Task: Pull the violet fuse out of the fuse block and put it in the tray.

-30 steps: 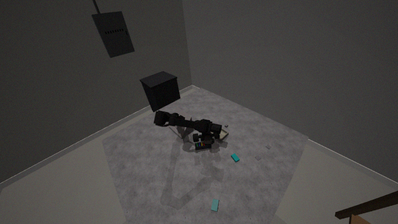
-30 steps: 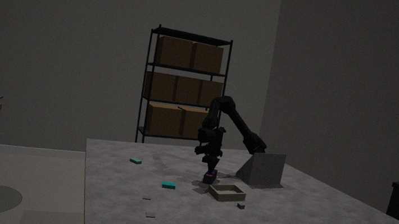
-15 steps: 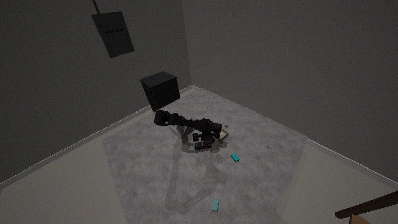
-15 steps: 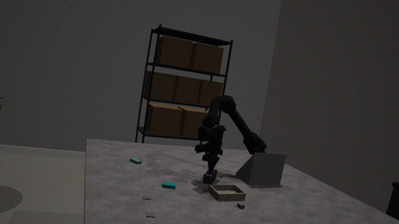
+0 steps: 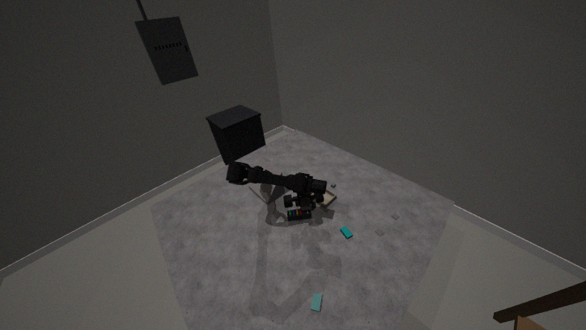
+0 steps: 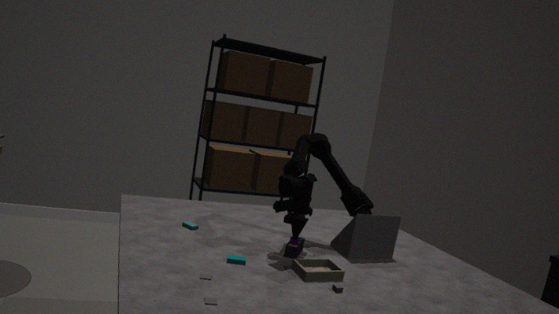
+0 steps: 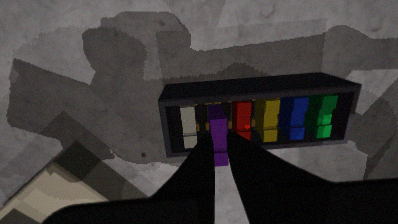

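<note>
My gripper tip is 160 mm to the right of the tan tray, 50 mm above it and 10 mm past it. Also, from my gripper tip: small dark chip (280 mm to the left, 50 mm below); violet fuse (10 mm below).
</note>
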